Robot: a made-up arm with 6 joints.
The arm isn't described. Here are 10 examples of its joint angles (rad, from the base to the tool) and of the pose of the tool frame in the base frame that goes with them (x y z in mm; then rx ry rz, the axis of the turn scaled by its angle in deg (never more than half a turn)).
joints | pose
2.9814 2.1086 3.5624 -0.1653 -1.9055 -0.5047 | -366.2 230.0 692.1 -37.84 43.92 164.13
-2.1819 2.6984 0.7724 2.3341 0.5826 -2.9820 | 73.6 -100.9 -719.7 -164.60 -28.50 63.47
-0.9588 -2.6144 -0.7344 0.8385 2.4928 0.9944 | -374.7 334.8 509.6 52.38 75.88 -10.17
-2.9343 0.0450 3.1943 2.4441 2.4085 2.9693 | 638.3 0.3 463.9 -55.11 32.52 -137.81
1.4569 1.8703 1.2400 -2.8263 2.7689 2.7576 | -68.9 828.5 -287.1 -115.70 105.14 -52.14
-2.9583 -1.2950 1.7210 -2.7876 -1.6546 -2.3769 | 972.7 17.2 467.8 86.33 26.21 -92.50
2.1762 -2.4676 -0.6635 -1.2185 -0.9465 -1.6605 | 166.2 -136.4 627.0 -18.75 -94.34 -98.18
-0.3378 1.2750 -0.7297 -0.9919 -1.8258 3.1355 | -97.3 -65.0 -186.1 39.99 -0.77 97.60
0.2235 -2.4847 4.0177 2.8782 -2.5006 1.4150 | 359.2 251.0 145.4 48.45 -123.54 118.34
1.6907 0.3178 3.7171 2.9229 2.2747 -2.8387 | -105.6 -519.2 362.5 32.62 -70.11 77.61
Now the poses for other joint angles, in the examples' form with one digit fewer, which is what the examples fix.
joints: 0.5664 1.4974 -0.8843 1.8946 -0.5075 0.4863
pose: -38 41 -299 89.8 -39.3 -113.5
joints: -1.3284 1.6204 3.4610 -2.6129 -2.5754 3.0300
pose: 205 -213 859 102.3 64.5 -67.0
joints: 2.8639 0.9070 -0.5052 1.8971 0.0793 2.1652
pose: -527 93 -160 -29.1 95.3 30.3
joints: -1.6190 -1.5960 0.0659 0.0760 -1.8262 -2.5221
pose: -150 423 863 107.2 -115.1 -45.8
